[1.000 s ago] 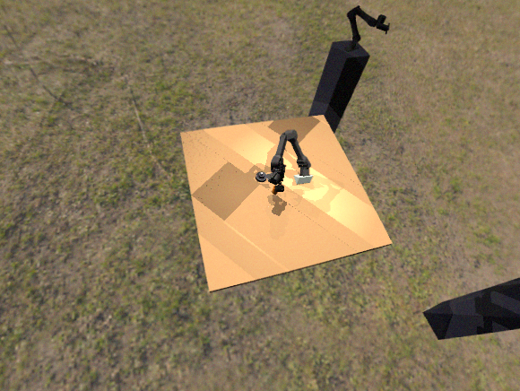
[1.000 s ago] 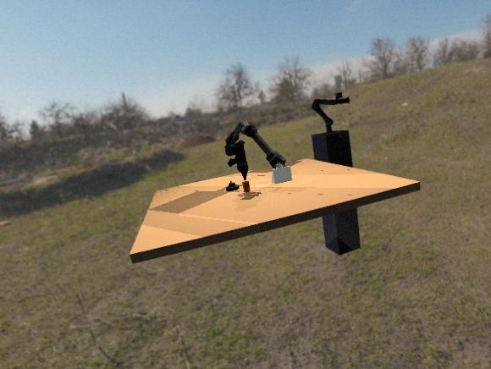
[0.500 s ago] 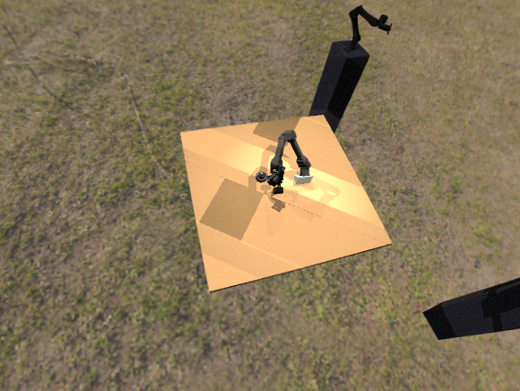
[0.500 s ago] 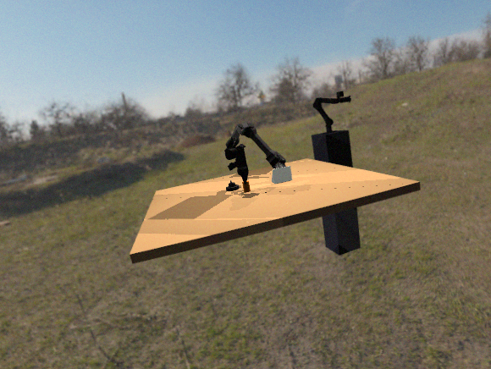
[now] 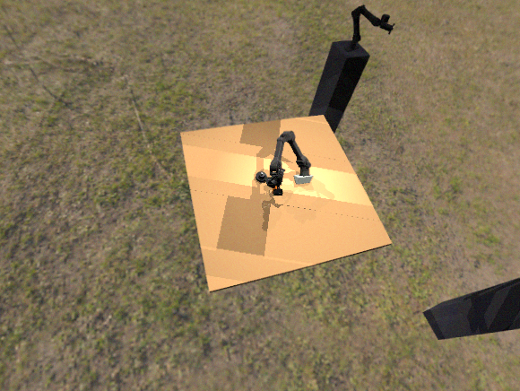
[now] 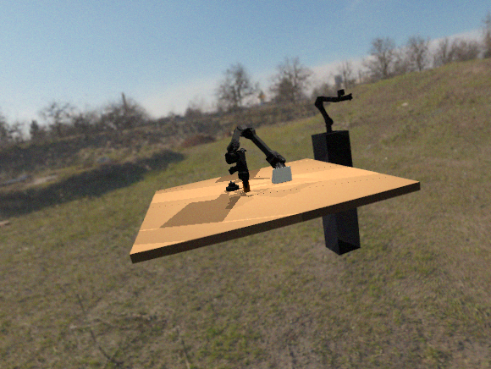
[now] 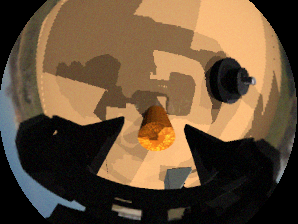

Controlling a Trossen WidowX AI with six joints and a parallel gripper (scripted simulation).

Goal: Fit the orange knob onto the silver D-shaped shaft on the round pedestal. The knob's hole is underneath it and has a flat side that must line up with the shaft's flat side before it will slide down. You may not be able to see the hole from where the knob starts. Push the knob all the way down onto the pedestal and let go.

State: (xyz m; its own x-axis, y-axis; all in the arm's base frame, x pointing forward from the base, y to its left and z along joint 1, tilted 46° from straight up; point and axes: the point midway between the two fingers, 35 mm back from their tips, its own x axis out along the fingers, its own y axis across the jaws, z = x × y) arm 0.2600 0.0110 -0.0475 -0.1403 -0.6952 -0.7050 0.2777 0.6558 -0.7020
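The orange knob is 10 mm above my gripper tip. The rest, counted from my gripper tip: round dark pedestal 150 mm to the right, 50 mm ahead.
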